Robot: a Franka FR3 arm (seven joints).
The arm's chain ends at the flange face. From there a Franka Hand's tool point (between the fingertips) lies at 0.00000 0.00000 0.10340 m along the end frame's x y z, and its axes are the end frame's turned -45 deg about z.
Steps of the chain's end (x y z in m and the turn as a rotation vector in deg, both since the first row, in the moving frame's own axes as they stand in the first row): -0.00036, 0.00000, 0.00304, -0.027, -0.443, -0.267; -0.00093, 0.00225, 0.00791, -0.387, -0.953, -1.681; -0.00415, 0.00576, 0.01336, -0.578, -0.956, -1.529; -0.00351, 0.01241, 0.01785, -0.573, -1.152, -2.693; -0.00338, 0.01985, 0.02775, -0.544, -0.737, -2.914; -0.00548, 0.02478, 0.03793, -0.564, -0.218, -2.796
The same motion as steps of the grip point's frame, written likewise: -0.00086, -0.00078, 0.00304, 0.294, -0.332, -0.267; -0.00397, 0.00024, 0.00789, 0.400, -0.948, -1.681; -0.00897, 0.00068, 0.01334, 0.267, -1.085, -1.529; -0.01347, 0.00561, 0.01782, 0.409, -1.220, -2.693; -0.01807, 0.01144, 0.02774, 0.136, -0.906, -2.914; -0.02238, 0.01411, 0.03792, -0.245, -0.553, -2.796
